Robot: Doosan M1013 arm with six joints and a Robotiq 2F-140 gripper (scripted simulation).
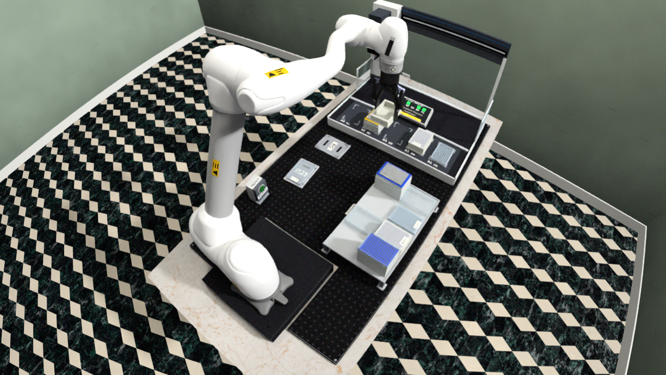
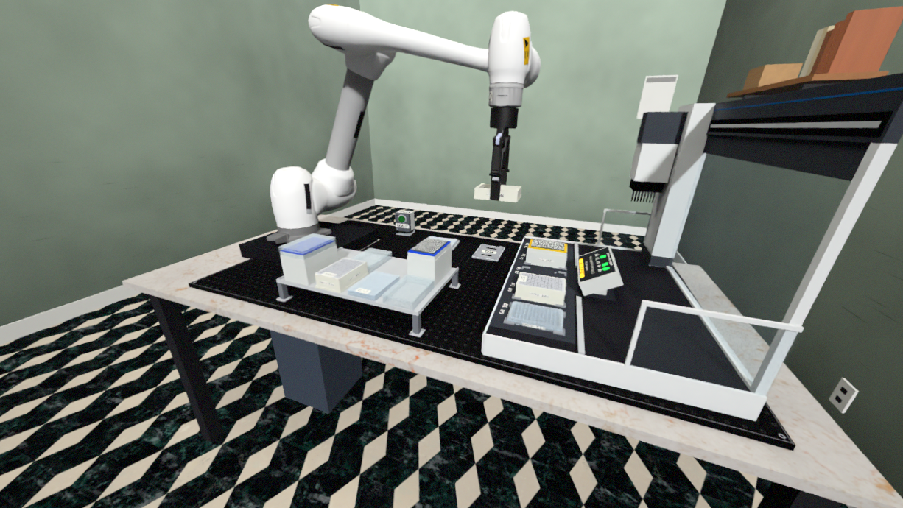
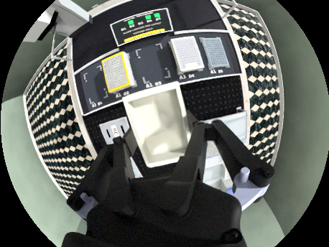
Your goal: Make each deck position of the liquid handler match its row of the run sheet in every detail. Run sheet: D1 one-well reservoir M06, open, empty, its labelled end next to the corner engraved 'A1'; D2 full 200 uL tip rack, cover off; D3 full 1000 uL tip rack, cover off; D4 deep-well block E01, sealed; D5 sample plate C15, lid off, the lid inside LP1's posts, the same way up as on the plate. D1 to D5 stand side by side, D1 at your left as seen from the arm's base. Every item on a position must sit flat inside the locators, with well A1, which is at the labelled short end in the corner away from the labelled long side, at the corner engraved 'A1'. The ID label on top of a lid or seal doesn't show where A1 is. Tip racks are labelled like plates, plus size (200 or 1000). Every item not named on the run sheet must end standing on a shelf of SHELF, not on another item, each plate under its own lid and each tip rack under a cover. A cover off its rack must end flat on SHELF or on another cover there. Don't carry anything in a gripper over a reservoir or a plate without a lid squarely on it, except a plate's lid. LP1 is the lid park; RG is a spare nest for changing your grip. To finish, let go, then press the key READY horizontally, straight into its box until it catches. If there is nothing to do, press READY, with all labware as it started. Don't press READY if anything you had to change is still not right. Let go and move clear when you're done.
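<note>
Now: the white one-well reservoir 20 mm below my hand. Also, from my hand: yellow-rimmed tip rack: 220 mm below, 150 mm ahead, 120 mm to the left; then clear plate: 260 mm below, 250 mm to the right, 160 mm ahead; then blue-rimmed tip rack: 180 mm below, 170 mm behind, 140 mm to the right.
</note>
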